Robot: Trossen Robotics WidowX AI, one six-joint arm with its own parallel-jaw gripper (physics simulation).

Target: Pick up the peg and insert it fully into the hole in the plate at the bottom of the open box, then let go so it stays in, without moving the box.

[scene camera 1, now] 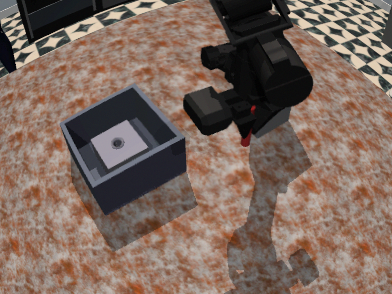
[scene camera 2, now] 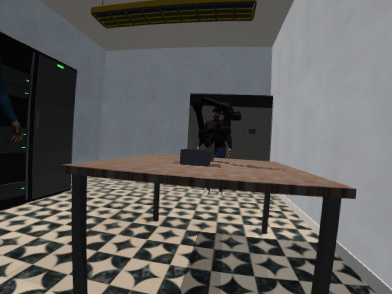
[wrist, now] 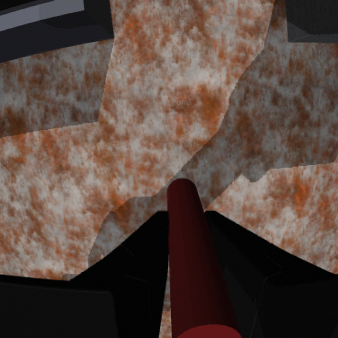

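Pixels of known places: gripper, fingertip midpoint: [scene camera 1: 247, 134] [scene camera 2: 225, 141] [wrist: 185, 221]; arm's base, origin of the base link: [scene camera 2: 210, 146].
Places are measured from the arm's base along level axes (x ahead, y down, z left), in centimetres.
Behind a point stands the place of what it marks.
The red peg [scene camera 1: 246, 140] @(z 10.7, x 18.8, y -3.5 cm) [wrist: 192, 250] @(z 9.5, x 18.2, y -7.7 cm) is between the fingers of my gripper [scene camera 1: 250, 125] @(z 10.4, x 18.3, y -4.4 cm) [wrist: 185, 221] @(z 10.4, x 18.3, y -4.4 cm), which is shut on it. In scene camera 1 the gripper holds the peg above the table, to the right of the open box. The dark box [scene camera 1: 142, 182] @(z -1.3, x 31.2, y 8.7 cm) [scene camera 2: 195, 157] @(z -11.2, x 39.7, y 7.6 cm) [wrist: 55, 37] @(z -0.7, x 25.7, y 8.2 cm) stands on the table. A pale square plate [scene camera 1: 107, 155] @(z -9.6, x 33.5, y 6.9 cm) lies at its bottom, with a round hole [scene camera 1: 117, 143] @(z -11.6, x 29.9, y 8.0 cm) near the middle. In the wrist view part of the box's wall shows at the upper left. In scene camera 2 the fingers are too small to tell.
A grey block or panel [scene camera 1: 273, 123] @(z 3.7, x 0.6, y 10.5 cm) [wrist: 315, 20] @(z 2.2, x 5.1, y 7.2 cm) stands behind and to the right of the gripper in scene camera 1. The speckled table [scene camera 1: 45, 235] @(z -6.3, x 54.7, y 12.7 cm) [scene camera 2: 210, 182] @(z -3.7, x 85.3, y 14.2 cm) bears the box and shadows of the box and arm. A person [scene camera 2: 216, 127] stands behind the table.
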